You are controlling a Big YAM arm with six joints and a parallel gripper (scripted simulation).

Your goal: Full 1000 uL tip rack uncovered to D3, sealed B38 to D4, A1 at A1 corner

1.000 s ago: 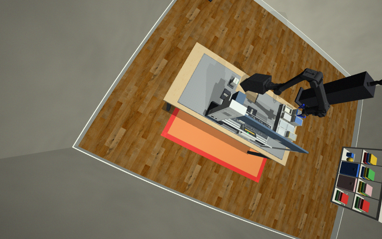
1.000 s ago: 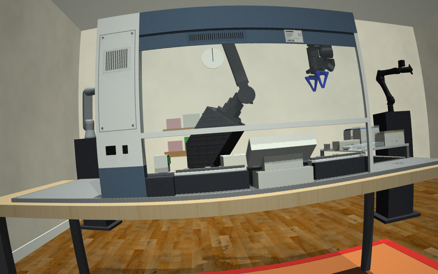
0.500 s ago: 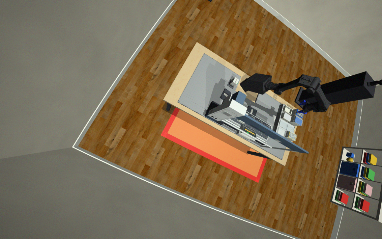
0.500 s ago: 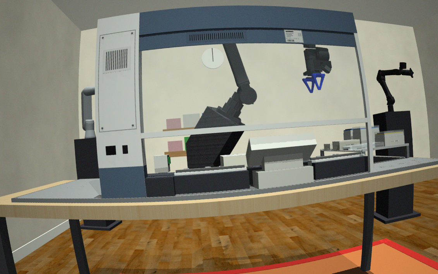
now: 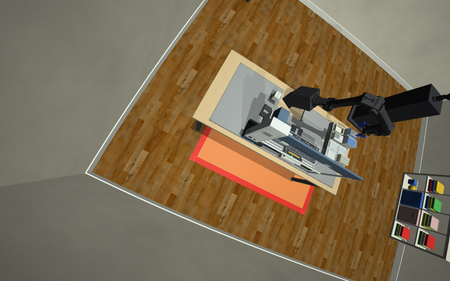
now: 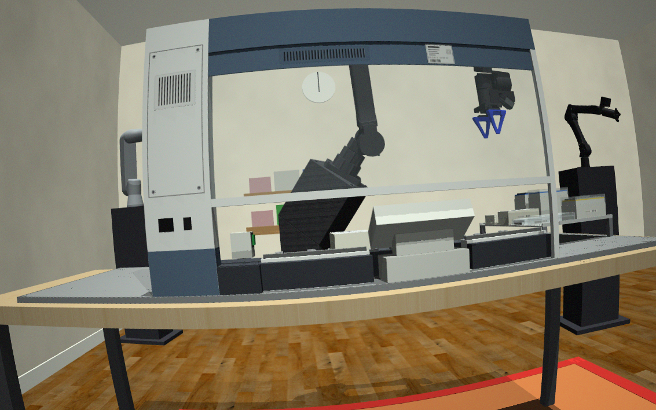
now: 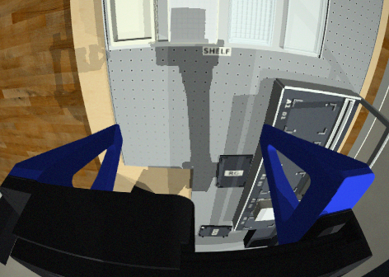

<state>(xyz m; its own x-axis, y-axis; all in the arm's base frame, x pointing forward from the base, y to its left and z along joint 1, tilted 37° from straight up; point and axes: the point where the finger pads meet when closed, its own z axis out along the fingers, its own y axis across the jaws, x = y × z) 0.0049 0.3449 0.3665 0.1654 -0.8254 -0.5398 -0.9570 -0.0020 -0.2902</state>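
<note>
My gripper is now 13 cm past the blue tip rack, 18 cm to the right of it and 22 cm above it. From my hand the other things lie so: shelf label (6 cm ahead, 1 cm to the right, 35 cm below); pale reservoir (12 cm behind, 5 cm to the left, 28 cm below); shelf (3 cm ahead, 15 cm to the left, 29 cm below).
</note>
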